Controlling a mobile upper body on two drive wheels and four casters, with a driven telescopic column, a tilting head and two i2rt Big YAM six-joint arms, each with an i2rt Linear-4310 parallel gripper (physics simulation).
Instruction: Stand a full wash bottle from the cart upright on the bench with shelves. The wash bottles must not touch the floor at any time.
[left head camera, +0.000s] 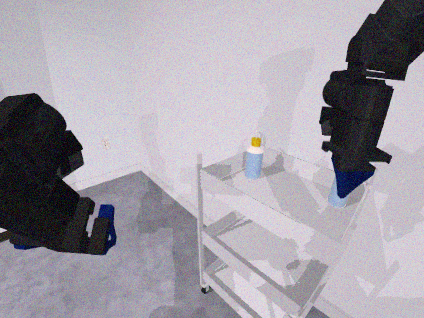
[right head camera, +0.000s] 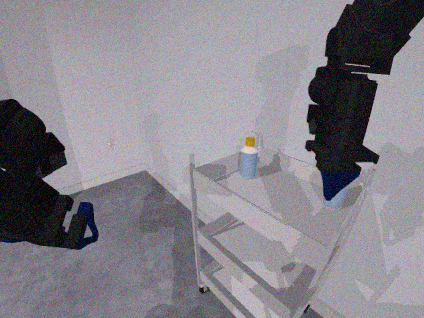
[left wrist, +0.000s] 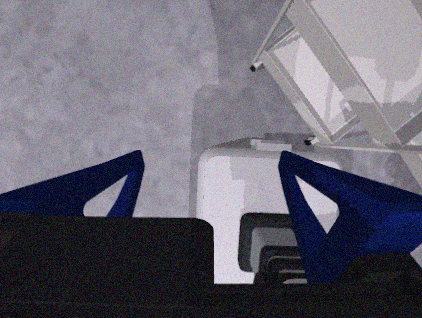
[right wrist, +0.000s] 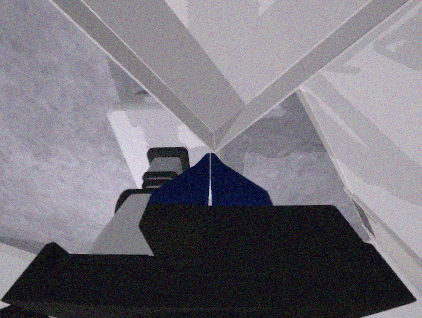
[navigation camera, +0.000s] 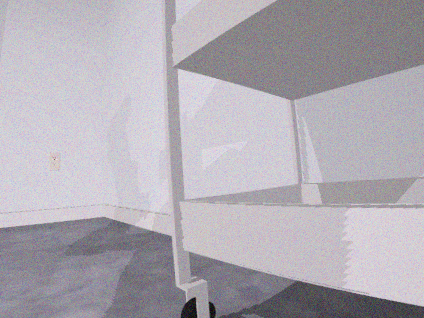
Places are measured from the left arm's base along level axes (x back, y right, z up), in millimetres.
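Where they show: left gripper, fingertip midpoint: (left head camera: 88, 239) (right head camera: 73, 235) (left wrist: 211, 158); right gripper, fingertip midpoint: (left head camera: 340, 196) (right head camera: 326, 198) (right wrist: 210, 159).
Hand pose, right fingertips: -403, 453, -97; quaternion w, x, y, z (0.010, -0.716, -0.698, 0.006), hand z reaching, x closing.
After its pixels a point has its place, as x, y, z.
One wash bottle (left head camera: 254, 165) {-726, 360, -189} (right head camera: 248, 165) {-727, 359, -189}, light blue with a white shoulder and yellow cap, stands upright on the top shelf of the cart (left head camera: 200, 220) {-678, 172, -392} (right head camera: 194, 225) {-677, 168, -417} (left wrist: 335, 55) {-560, 280, -458} (right wrist: 145, 75) {-461, 369, -210} (navigation camera: 175, 150) {-680, 174, -639}. A second bottle (left head camera: 336, 201) {-550, 581, -223} (right head camera: 336, 200) {-544, 591, -210} is near the cart's right end; its upper part is hidden behind my right gripper (left head camera: 342, 196) {-403, 453, -97} (right head camera: 328, 199) {-403, 453, -97} (right wrist: 210, 154) {-403, 453, -97}. That gripper is shut and empty, its tips in front of the bottle in the head views. My left gripper (left head camera: 65, 240) (right head camera: 49, 234) (left wrist: 211, 158) {-340, 0, -139} is open and empty, left of the cart. The bench does not show.
The cart has lower shelves and casters. White walls stand behind it, with an outlet (left head camera: 106, 144) {-1860, -816, -519} (right head camera: 111, 144) {-1862, -816, -517} (navigation camera: 54, 161) {-1857, -820, -511} at the left. The robot's white base (left wrist: 220, 175) {-231, 42, -649} shows below the left gripper, close to a cart caster (left wrist: 310, 141) {-365, 440, -831}.
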